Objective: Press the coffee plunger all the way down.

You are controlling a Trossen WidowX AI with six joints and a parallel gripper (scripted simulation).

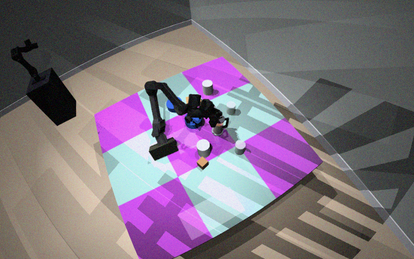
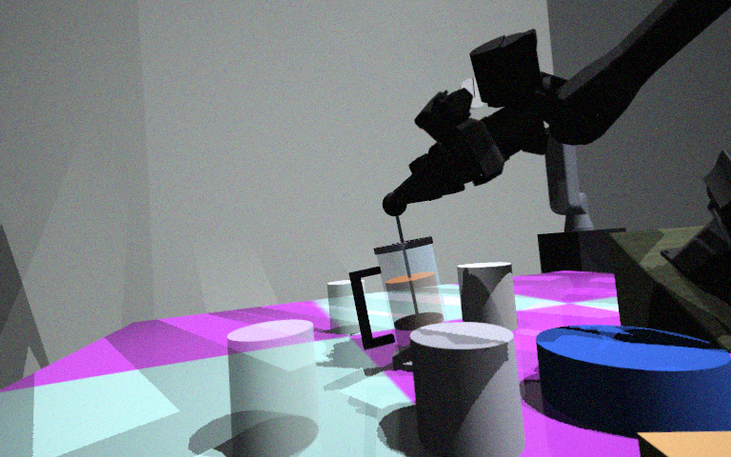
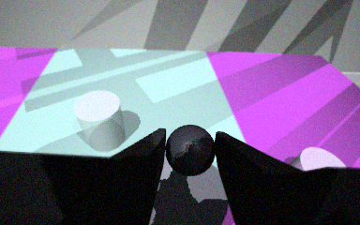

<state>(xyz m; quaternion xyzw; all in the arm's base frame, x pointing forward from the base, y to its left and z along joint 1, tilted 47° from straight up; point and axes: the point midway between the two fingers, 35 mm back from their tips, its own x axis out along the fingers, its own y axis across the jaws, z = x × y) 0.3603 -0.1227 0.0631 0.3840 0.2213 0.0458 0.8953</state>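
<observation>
Right now my gripper tip is 10 cm above the glass coffee press. The rest, counted from my gripper tip: small brown block 22 cm behind, 17 cm to the right, 16 cm below.
</observation>
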